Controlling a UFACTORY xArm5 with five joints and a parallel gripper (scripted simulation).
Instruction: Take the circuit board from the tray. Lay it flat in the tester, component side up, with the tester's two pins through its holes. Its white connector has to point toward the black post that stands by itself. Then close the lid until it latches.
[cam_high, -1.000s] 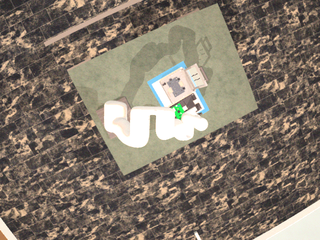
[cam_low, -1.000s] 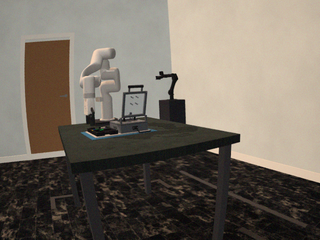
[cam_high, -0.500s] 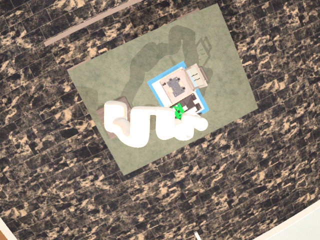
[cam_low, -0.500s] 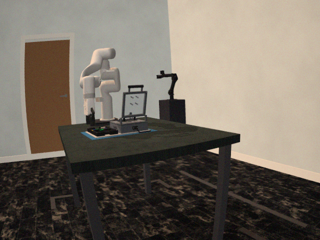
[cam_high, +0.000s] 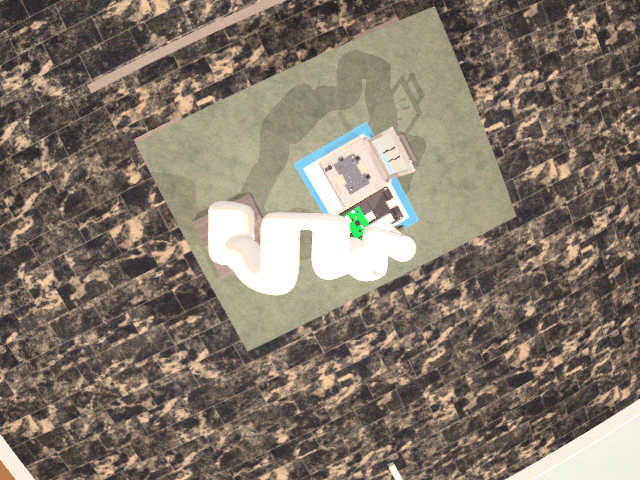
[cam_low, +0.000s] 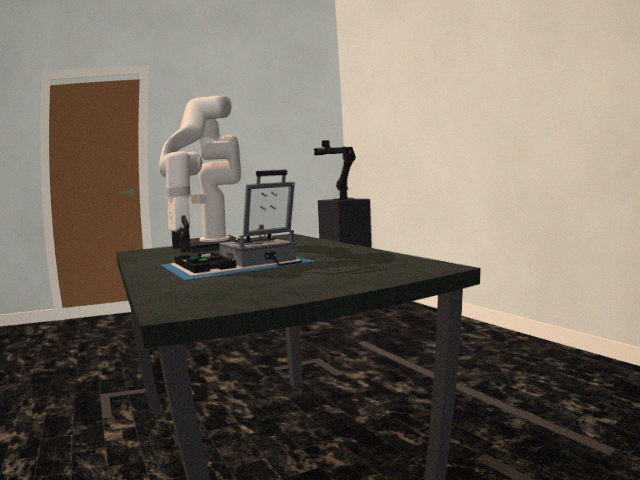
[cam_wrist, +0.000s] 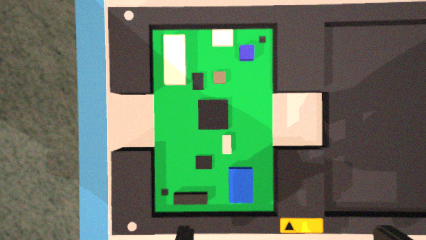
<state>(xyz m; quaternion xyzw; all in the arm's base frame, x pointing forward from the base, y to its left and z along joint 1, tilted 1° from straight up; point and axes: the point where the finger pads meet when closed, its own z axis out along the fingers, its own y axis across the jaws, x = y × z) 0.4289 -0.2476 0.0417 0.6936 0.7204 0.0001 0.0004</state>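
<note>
The green circuit board is 40 mm behind my hand, 60 mm to the left of it and 50 mm below it. Also, from my hand: clear lid: 140 mm ahead, 240 mm to the left, 120 mm above; then dark nest: 20 mm ahead, 240 mm to the left; then black block: 50 mm behind, 290 mm to the left, 20 mm above.
</note>
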